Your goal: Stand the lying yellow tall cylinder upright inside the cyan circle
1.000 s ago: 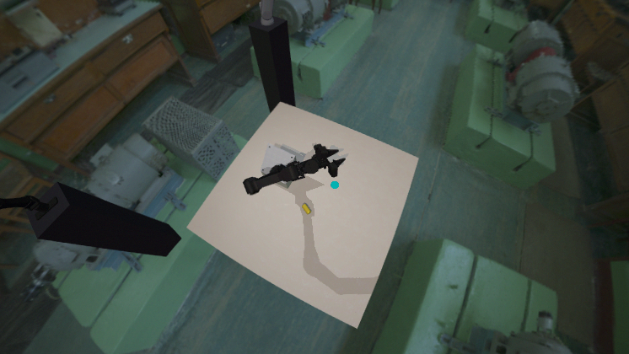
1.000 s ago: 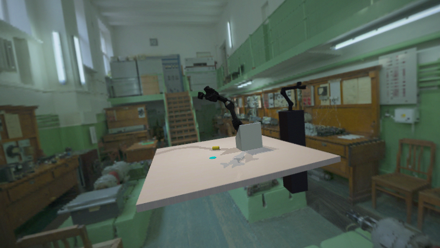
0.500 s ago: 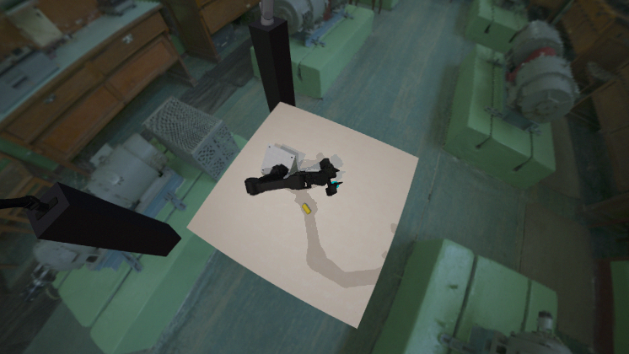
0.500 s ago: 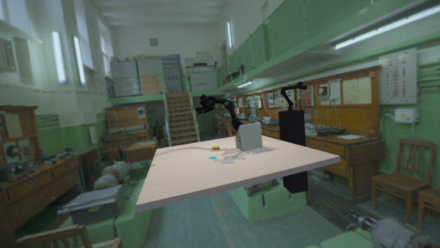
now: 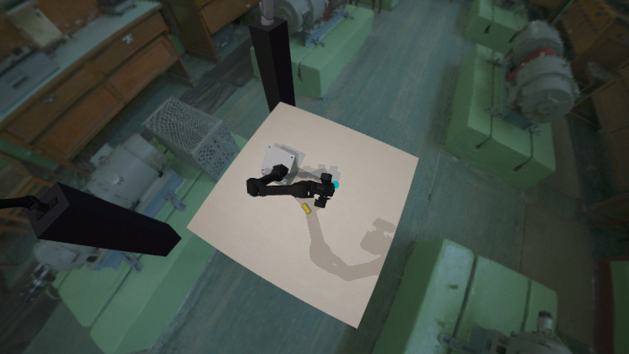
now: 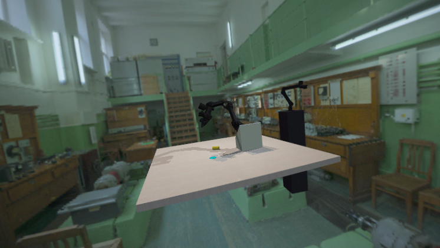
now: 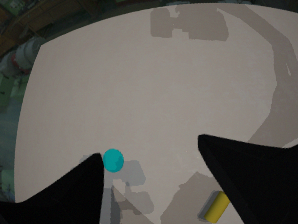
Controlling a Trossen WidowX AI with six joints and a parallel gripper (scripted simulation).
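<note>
My gripper tip is now 240 mm above the yellow tall cylinder, 110 mm to the left of it and 110 mm past it. The rest, counted from my gripper tip: cyan circle (260 mm below, 160 mm to the left, 50 mm behind).
</note>
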